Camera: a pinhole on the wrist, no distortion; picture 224 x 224 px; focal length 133.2 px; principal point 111.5 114.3 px. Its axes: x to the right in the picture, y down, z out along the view. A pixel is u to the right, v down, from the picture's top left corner.
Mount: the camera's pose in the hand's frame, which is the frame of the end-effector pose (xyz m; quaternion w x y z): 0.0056 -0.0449 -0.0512 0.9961 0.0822 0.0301 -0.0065
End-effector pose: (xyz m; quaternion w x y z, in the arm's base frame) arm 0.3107 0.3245 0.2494 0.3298 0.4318 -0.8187 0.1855
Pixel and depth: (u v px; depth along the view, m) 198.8 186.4 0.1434
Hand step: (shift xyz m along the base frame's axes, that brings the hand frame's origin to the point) -0.0877 -0.1168 0.0072
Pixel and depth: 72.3 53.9 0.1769
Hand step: 0.0990 -0.1299 -0.1040
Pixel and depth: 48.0 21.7 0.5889
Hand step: 0.3699 -0.4405 -0.5046
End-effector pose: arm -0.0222 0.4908 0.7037 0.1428 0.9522 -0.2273 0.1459
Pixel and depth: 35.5 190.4 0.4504
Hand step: -0.1569 -0.1836 -0.4597
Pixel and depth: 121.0 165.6 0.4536
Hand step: 0.1227 -0.2144 -0.3528
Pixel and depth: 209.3 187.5 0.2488
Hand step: 0.1961 -0.1903 -0.1078
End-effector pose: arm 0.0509 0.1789 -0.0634 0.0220 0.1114 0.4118 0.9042
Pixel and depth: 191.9 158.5 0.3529
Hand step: -0.1679 0.2482 0.2448
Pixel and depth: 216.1 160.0 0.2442
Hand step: -0.1656 0.1720 0.1578
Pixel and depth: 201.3 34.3 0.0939
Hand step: -0.0713 0.1073 -0.0559
